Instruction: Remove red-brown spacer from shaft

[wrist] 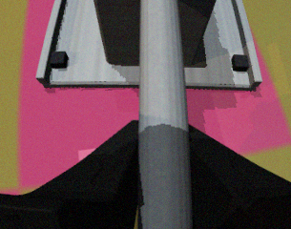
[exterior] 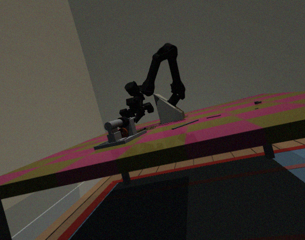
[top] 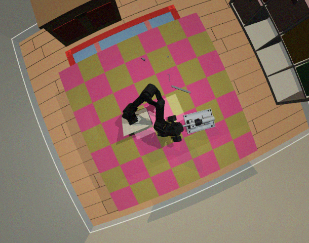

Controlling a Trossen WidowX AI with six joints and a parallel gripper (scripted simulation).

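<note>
Right now my gripper tip is 50 mm short of the grey shaft, 10 mm to the left of it and 20 mm below it. From my gripper tip the other things lie so: grey bolt: 10 mm ahead, 610 mm to the left, 50 mm below; thin grey bar: 150 mm ahead, 250 mm to the left, 50 mm below; support block: 160 mm ahead, 40 mm to the right, 10 mm below.
</note>
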